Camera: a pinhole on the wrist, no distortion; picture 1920 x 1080 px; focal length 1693.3 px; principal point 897.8 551.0 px. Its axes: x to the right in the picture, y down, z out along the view. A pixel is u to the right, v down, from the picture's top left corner.
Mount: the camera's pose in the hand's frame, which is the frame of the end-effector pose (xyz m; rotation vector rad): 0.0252 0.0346 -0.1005 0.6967 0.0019 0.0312
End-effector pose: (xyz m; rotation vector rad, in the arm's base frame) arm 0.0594 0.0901 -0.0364 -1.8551 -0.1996 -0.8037
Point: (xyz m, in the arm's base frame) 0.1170 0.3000 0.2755
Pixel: 1546.6 101.3
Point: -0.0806 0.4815 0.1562
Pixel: 540.2 232.3
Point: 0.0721 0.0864 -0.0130
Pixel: 882.9 1015.7
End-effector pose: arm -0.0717 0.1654 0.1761 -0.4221 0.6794 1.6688
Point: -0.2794 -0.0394 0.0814
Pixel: behind the camera
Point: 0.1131 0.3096 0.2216
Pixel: 966.0 486.4
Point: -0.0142 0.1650 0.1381
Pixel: 669.4 191.0
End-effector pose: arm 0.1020 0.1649 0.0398 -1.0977 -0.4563 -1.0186
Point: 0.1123 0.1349 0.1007
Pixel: 1446.9 815.8
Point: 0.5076 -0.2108 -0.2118
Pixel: behind the camera
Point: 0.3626 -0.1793 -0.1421
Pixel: behind the camera
